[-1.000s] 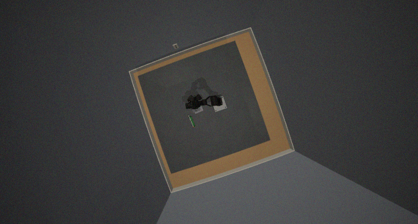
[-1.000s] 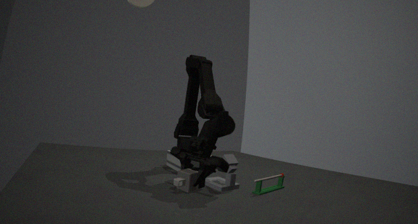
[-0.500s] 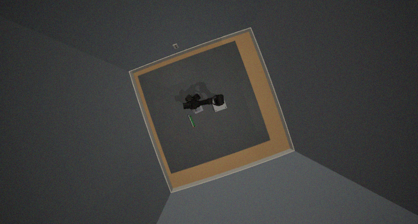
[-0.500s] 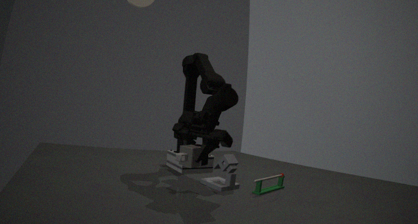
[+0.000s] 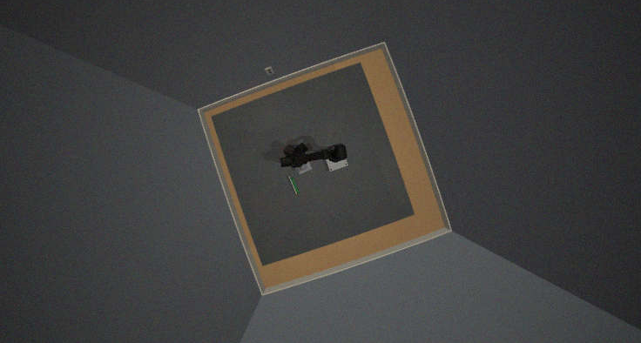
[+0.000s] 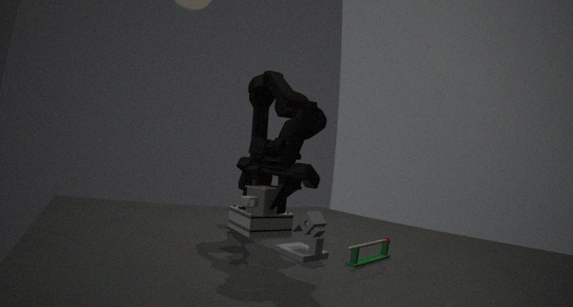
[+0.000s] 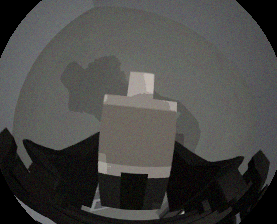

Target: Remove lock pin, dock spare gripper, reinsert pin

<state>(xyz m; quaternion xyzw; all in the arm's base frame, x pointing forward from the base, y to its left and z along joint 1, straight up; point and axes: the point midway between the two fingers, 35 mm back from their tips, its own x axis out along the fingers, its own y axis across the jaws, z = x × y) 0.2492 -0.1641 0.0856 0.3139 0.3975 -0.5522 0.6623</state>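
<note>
Right now my gripper tip is 20 mm short of the grey mount socket, 140 mm to the right of it and 70 mm above it. The rest, counted from my gripper tip: spare gripper (10 mm above); then green pin cradle (140 mm ahead, 230 mm to the left, 100 mm below).
</note>
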